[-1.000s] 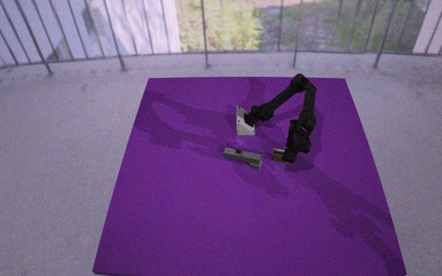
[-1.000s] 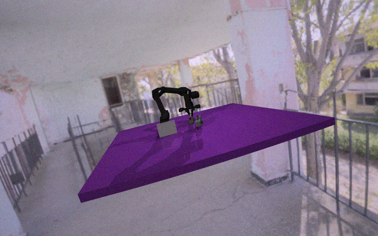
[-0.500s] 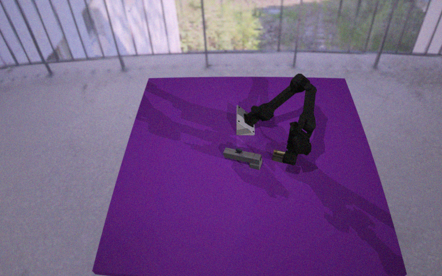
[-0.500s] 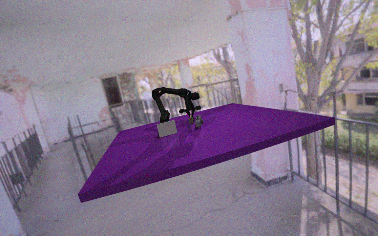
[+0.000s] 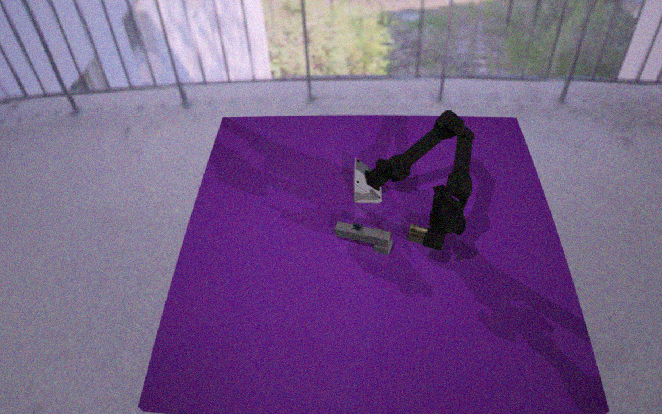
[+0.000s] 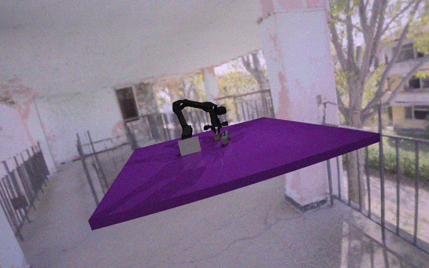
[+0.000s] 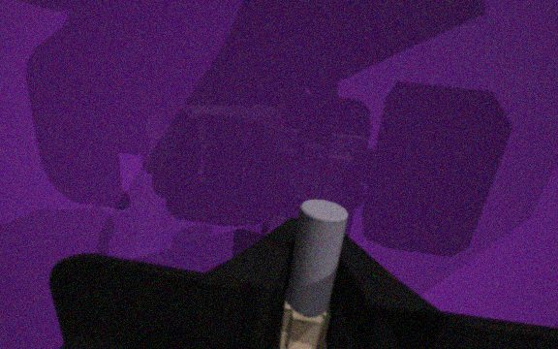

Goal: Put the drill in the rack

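Right now my gripper tip is 5 cm to the left of the rack, 2 cm past it and 1 cm below it. The rest, counted from my gripper tip: dark key: 26 cm to the right, 4 cm above, 3 cm behind; then long grey block: 23 cm to the right, 2 cm behind, 2 cm above.
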